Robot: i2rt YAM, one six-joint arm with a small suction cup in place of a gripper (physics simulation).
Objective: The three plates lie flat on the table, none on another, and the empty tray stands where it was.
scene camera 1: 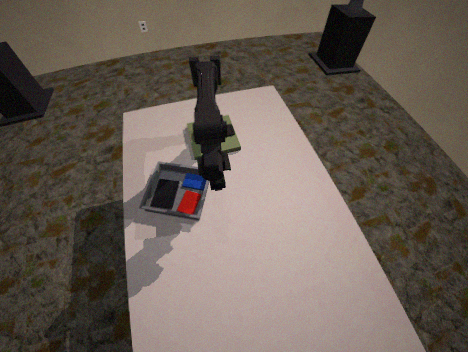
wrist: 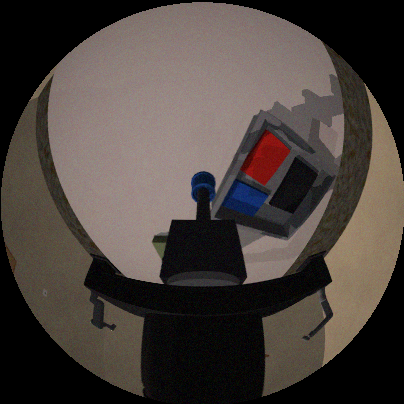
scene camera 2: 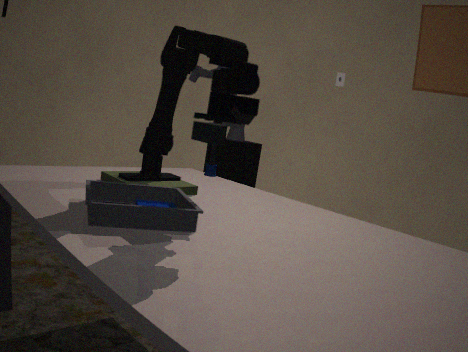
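Seen in the pictures: hand, tool point: (wrist: 202, 182) (scene camera 2: 210, 175); arm's base, link origin: (scene camera 2: 150, 178).
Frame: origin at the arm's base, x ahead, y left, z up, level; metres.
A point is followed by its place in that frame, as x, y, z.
The grey tray (scene camera 1: 170, 214) @[0.367, -0.255, -0.015] (scene camera 2: 142, 217) @[0.368, -0.255, -0.002] (wrist: 255, 224) @[0.181, -0.166, 0.007] stands on the table with three plates flat inside it, side by side. The red plate (scene camera 1: 189, 202) @[0.333, -0.172, -0.015] (wrist: 265, 157) @[0.334, -0.170, -0.015] and the blue plate (scene camera 1: 194, 181) @[0.240, -0.136, -0.014] (scene camera 2: 156, 204) @[0.241, -0.134, -0.014] (wrist: 245, 198) @[0.241, -0.137, -0.014] lie along the tray side nearest the suction cup. The black plate (scene camera 1: 165, 194) @[0.272, -0.266, -0.015] (wrist: 294, 185) @[0.273, -0.259, -0.015] lies across from them; the walls hide it and the red one in scene camera 2. My gripper, a blue suction cup (scene camera 2: 210, 170) (wrist: 203, 185), carries nothing and hangs above the table beside the tray. The arm hides it in scene camera 1.
The arm stands on a green base (scene camera 1: 232, 145) @[0.095, 0.071, 0.000] (scene camera 2: 185, 188) @[0.113, 0.056, -0.006] (wrist: 158, 245) @[0.096, 0.090, 0.000] right behind the tray. The white table (scene camera 1: 260, 240) @[0.551, 0.065, -0.028] (scene camera 2: 300, 260) @[0.629, -0.054, -0.028] (wrist: 140, 100) @[0.463, 0.058, -0.028] extends from the tray, whose far side stands near one table edge. Dark pedestals stand on the floor beyond the table.
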